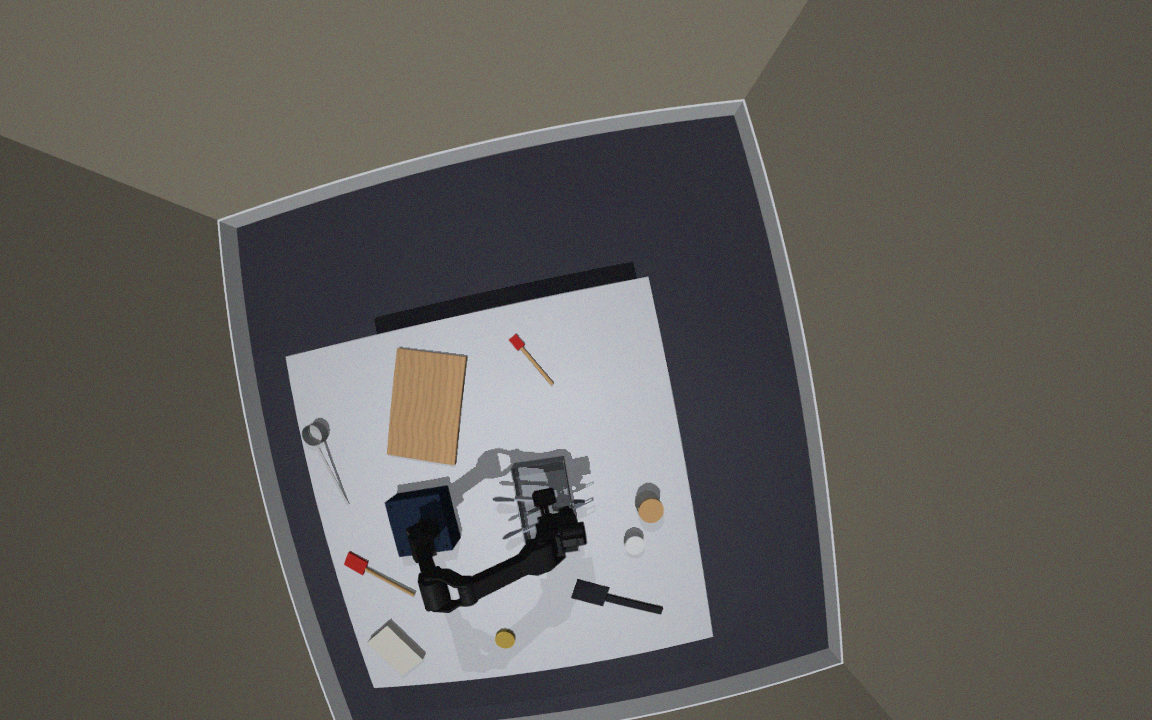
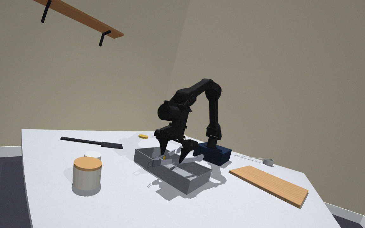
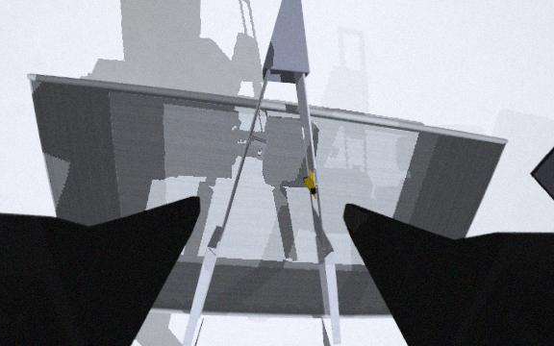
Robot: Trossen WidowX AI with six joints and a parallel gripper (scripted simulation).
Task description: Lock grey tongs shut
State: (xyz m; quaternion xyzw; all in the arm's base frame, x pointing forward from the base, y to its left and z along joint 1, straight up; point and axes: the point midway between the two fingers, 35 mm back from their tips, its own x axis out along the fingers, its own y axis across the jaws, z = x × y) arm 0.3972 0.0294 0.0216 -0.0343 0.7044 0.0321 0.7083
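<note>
Now: gripper tip 2 cm past the roasting tin, 1 cm to the left of it and 4 cm above it. The rest, counted from my gripper tip: lidded canister: 31 cm ahead, 4 cm to the right, 3 cm below; red-tipped tool: 3 cm behind, 49 cm to the left, 6 cm below; black spatula: 16 cm ahead, 38 cm to the right, 6 cm below.
</note>
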